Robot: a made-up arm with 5 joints.
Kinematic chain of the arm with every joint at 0, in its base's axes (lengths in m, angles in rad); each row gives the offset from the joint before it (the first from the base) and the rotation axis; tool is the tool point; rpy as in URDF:
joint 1: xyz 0.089 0 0.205 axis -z
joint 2: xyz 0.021 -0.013 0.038 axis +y
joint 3: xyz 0.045 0 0.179 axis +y
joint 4: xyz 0.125 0 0.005 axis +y
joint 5: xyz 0.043 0.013 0 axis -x
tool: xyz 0 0 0 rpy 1.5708 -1.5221 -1.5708
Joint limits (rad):
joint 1: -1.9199..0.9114
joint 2: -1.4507..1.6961
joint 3: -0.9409..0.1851
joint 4: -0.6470..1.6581
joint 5: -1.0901..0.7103
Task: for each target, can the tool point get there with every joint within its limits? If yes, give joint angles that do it. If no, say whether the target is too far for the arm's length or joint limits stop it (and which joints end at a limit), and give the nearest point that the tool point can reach.
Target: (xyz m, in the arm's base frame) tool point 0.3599 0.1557 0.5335
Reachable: no: too far | nearest point 0.3211 0.1334 0.4889 | short by 0.063 m
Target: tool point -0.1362 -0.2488 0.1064
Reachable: no: joint limits stop it (at a limit: joint 2, joint 3, joint 4) | nearest point -0.1049 -0.2142 0.3951 | short by 0.292 m
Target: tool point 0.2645 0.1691 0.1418
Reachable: yes | joints -0.7667 1.1457 -0.1378 1.3297 0.0580
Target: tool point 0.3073 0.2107 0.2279
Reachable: yes | joints -0.7677 0.8138 -0.2292 0.6462 -0.9187
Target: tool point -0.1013 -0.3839 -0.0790
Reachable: no: too far | nearest point 0.2047 -0.1493 0.0079 | short by 0.395 m
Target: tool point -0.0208 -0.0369 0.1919
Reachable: no: joint limits stop it (at a limit: joint 1, joint 2, joint 3, joint 4) | nearest point 0.0480 0.1127 0.0721 | short by 0.204 m
